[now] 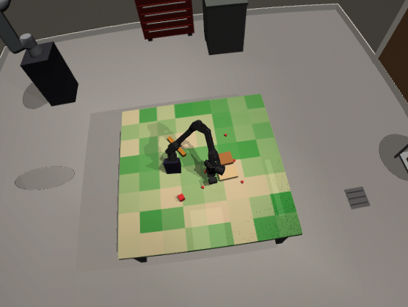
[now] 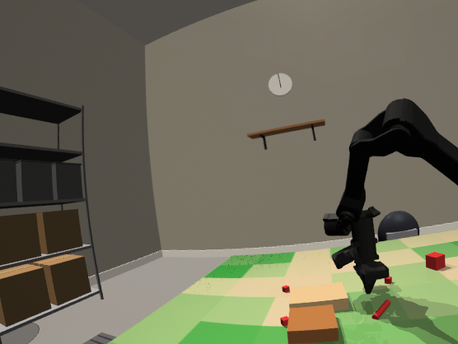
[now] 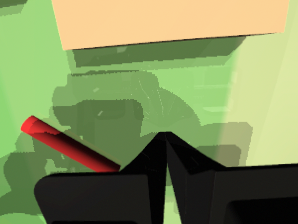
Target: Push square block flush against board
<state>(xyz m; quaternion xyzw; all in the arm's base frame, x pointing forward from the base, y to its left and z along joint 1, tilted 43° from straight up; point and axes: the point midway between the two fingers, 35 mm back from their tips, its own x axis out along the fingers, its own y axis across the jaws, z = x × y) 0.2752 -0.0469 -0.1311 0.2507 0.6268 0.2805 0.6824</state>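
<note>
Now: the brown square block 140 mm ahead of my gripper tip and 130 mm to the left of it. The rest, counted from my gripper tip: red cube: 240 mm behind, 140 mm to the right, 10 mm above; flat tan slab: 130 mm ahead, 10 mm to the left; thin red stick: 70 mm to the left, 20 mm behind, 10 mm below.
</note>
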